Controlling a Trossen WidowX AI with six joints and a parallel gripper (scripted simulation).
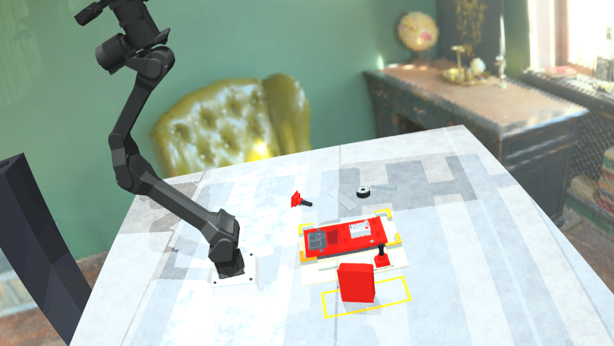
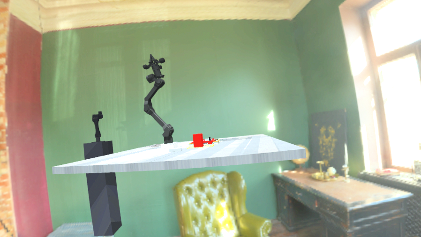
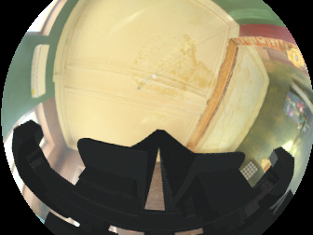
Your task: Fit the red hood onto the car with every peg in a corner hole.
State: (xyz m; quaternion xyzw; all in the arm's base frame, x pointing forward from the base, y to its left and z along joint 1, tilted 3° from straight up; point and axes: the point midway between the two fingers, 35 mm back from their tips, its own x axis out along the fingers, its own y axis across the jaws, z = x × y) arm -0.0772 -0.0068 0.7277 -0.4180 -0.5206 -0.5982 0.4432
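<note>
My gripper tip is 330 mm short of the red hood, 130 mm to the left of it and 750 mm above it. The rest, counted from my gripper tip: black upright stick 420 mm ahead, 40 mm to the right, 760 mm below; then black wheel 490 mm ahead, 270 mm to the left, 790 mm below; then grey engine block 410 mm ahead, 80 mm to the left, 780 mm below.
</note>
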